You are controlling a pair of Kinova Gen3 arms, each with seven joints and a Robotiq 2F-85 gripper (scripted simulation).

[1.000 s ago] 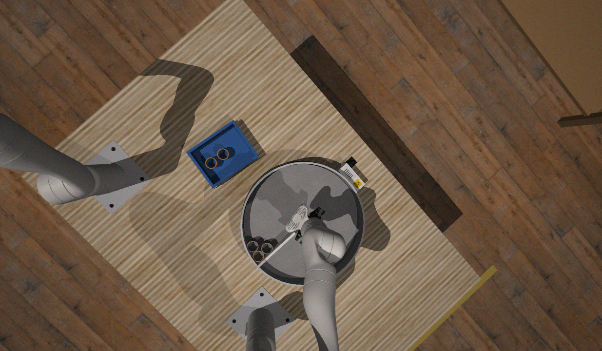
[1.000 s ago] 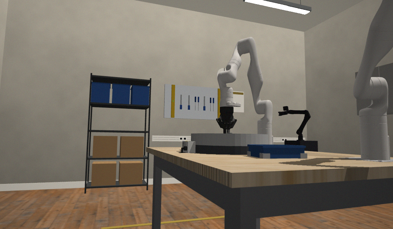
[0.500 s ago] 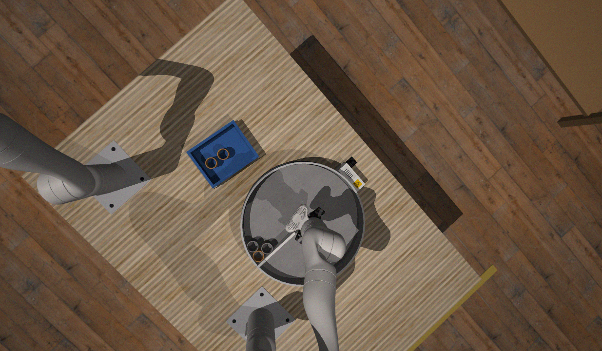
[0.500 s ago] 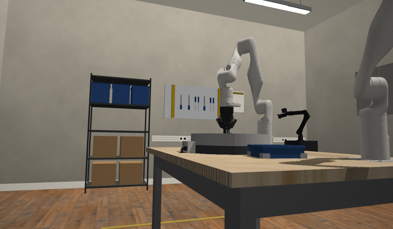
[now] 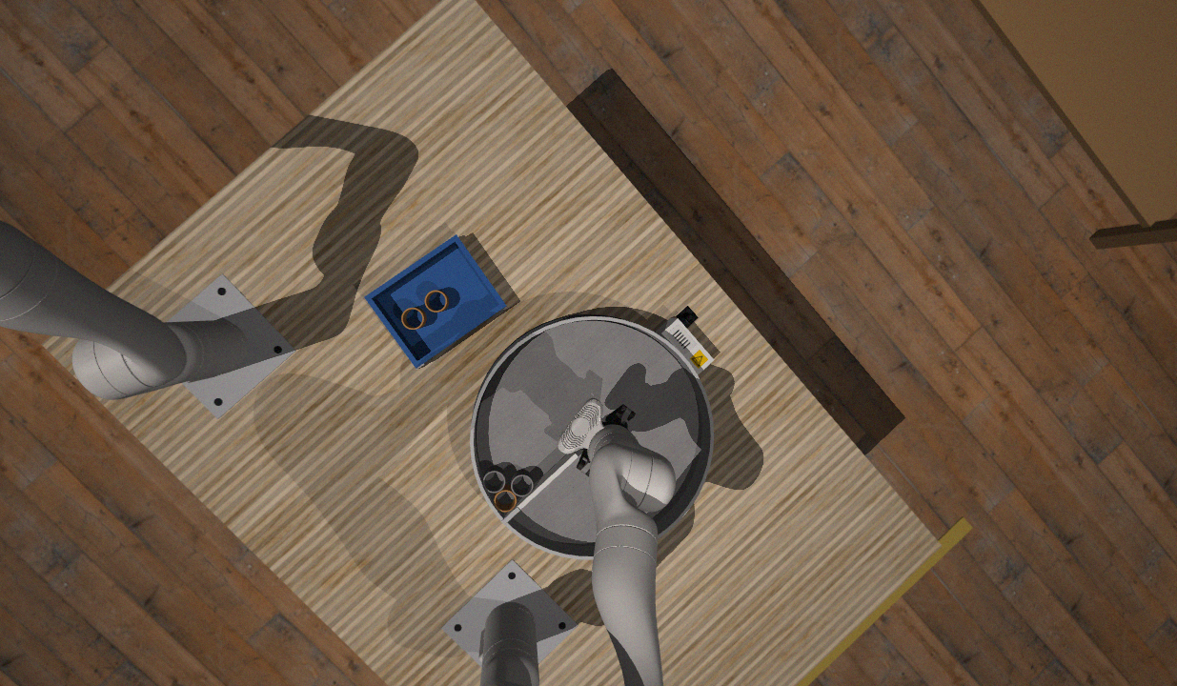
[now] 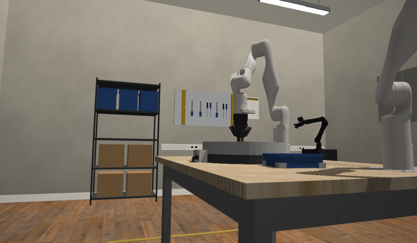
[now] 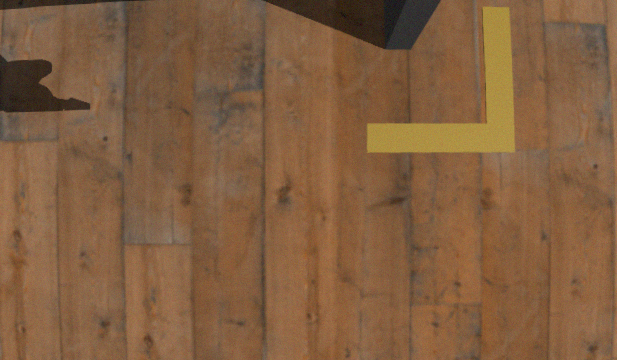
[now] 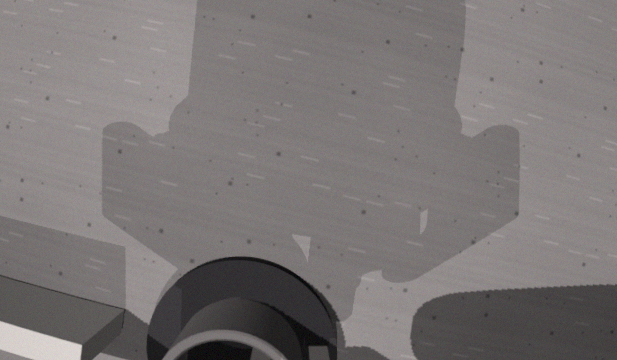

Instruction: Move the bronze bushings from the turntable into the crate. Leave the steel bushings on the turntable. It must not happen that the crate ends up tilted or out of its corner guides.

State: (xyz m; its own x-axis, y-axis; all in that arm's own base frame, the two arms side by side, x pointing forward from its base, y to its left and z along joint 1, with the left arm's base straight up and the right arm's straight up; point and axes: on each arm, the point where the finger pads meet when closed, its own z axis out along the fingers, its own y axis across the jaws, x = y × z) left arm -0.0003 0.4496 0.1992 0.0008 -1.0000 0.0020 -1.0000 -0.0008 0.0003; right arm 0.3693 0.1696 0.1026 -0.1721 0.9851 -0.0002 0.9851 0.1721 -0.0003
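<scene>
Now: the round grey turntable 2 cm behind my right hand and 5 cm below it. The rest, counted from my right hand: blue crate: 5 cm behind, 35 cm to the left, 8 cm below.
</scene>
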